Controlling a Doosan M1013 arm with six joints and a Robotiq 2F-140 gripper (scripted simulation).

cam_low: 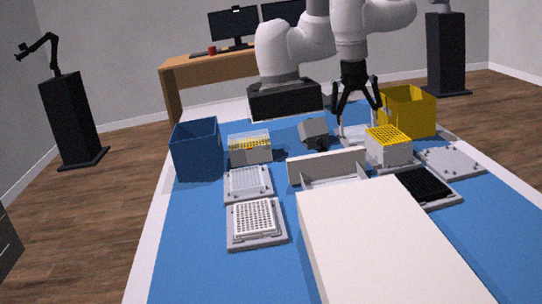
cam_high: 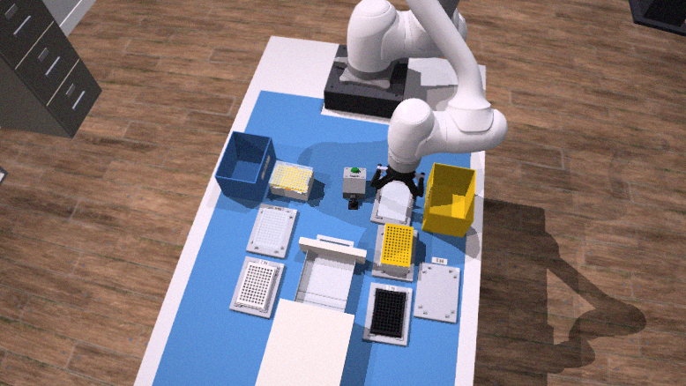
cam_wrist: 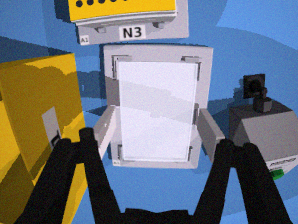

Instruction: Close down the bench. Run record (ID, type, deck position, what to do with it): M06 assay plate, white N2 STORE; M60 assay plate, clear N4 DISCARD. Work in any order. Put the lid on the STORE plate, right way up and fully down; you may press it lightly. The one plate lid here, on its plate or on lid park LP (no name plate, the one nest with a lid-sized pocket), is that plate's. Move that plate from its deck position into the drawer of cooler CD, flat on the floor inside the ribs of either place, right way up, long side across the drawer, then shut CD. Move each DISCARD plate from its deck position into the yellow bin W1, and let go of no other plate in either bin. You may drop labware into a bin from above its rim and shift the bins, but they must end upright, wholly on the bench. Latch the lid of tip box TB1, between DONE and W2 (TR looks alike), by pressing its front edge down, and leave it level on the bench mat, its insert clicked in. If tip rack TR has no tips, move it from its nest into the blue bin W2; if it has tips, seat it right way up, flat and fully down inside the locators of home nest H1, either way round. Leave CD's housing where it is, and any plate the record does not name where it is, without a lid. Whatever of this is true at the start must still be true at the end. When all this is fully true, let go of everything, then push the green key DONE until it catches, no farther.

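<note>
Now: hand 3 cm above the clear plate lid. From my hand the other things lie so: green key DONE 5 cm behind, 14 cm to the right, 2 cm above; then lid park nest 4 cm below; then tip rack TR 16 cm ahead, 3 cm to the left, 1 cm above.
</note>
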